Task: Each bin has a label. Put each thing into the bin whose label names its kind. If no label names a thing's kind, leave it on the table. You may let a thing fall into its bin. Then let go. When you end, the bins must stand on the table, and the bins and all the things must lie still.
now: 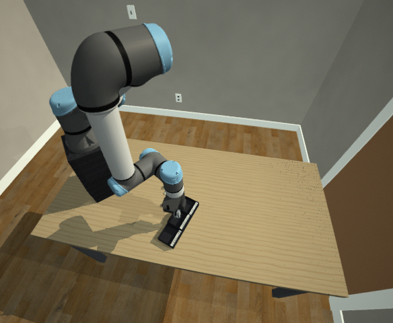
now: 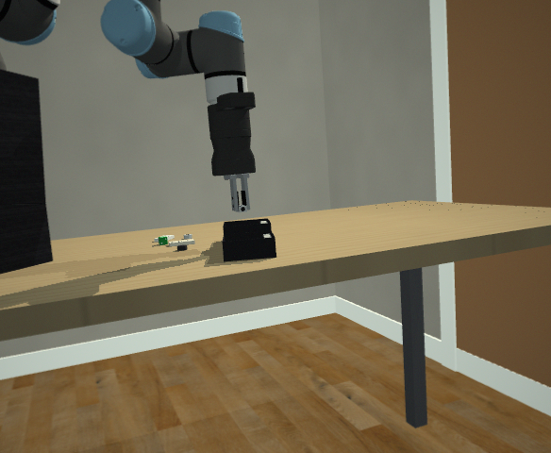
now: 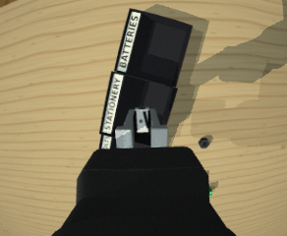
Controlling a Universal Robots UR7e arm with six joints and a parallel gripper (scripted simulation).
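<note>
Now: hand 90 mm past the black piece, 80 mm to the right of it and 80 mm above it. From my hand the other things lie so: metal nut 230 mm to the left, 80 mm below, 30 mm behind; cream plate 150 mm to the left, 80 mm below, 70 mm behind; green die 190 mm to the left, 100 mm behind, 80 mm below.
</note>
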